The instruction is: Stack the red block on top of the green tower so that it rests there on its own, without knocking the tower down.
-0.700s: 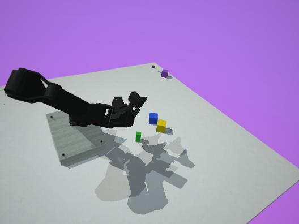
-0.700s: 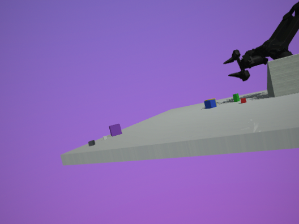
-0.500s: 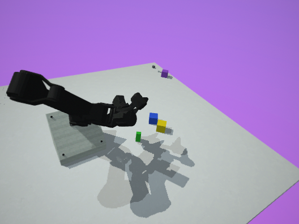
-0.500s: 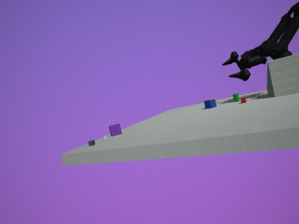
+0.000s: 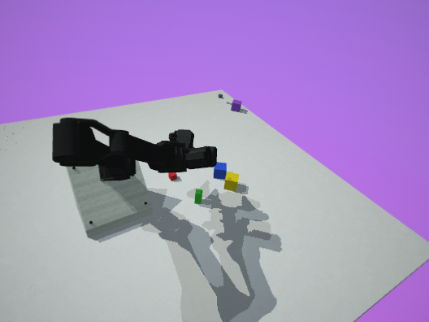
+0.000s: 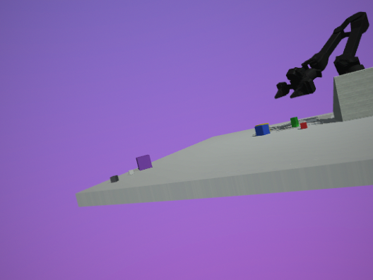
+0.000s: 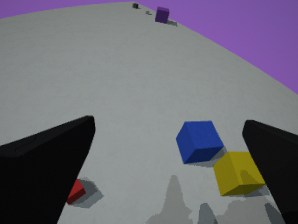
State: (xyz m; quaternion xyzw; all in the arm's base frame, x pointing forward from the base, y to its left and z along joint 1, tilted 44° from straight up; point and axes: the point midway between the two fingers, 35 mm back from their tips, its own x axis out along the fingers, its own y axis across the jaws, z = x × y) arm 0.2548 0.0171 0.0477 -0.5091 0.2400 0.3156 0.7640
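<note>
The red block lies 6 cm behind my gripper tip, 5 cm to the left of it and 14 cm below it. Round my gripper tip: purple block (46 cm ahead, 47 cm to the left, 13 cm below); blue block (11 cm ahead, 1 cm to the left, 13 cm below); yellow block (13 cm ahead, 7 cm to the right, 12 cm below).
</note>
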